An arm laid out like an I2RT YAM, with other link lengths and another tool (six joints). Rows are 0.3 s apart.
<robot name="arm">
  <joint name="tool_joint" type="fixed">
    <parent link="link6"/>
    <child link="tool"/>
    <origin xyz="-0.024 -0.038 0.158" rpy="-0.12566 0 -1.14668"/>
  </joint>
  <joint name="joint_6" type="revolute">
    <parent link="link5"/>
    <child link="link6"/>
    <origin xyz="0.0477 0 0.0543" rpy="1.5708 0 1.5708"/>
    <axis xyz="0 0 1"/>
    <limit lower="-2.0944" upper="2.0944"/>
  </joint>
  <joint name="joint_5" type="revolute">
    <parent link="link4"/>
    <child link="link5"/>
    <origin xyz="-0.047 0.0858 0.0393" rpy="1.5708 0 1.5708"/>
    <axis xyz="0 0 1"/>
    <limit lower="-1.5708" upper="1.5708"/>
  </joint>
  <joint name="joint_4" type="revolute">
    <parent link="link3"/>
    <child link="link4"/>
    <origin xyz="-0.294 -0.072 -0.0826" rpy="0 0 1.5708"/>
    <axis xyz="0 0 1"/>
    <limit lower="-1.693" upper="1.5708"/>
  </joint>
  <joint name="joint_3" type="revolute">
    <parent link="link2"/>
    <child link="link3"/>
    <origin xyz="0.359 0 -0.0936" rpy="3.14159 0 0"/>
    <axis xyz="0 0 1"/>
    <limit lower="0" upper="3.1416"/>
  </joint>
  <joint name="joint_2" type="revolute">
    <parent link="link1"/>
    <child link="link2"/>
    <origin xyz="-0.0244 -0.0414 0.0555" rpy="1.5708 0 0"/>
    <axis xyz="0 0 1"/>
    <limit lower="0" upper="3.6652"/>
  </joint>
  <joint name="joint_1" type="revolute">
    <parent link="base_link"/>
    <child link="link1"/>
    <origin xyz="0 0 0.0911" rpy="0 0 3.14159"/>
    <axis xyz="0 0 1"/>
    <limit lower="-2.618" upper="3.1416"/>
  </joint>
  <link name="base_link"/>
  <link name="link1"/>
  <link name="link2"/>
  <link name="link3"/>
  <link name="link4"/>
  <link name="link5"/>
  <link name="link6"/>
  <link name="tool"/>
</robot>
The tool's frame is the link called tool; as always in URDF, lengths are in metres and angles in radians.
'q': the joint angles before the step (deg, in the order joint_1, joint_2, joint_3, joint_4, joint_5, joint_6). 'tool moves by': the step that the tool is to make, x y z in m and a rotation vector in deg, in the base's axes. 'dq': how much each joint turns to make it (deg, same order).
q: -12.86 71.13 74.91 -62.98 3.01 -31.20
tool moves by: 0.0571 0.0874 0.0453 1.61 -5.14 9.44
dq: 14.73 6.23 10.05 0.79 1.13 5.58
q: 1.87 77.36 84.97 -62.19 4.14 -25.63
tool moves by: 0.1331 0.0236 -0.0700 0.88 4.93 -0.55
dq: 2.41 22.12 10.46 6.54 0.64 3.11
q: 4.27 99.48 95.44 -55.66 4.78 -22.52
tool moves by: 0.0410 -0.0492 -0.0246 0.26 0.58 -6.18
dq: -4.91 6.34 3.60 2.06 0.39 1.24
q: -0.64 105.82 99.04 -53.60 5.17 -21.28
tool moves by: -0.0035 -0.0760 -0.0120 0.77 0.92 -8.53
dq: -7.41 0.72 -0.83 0.46 -0.07 1.32
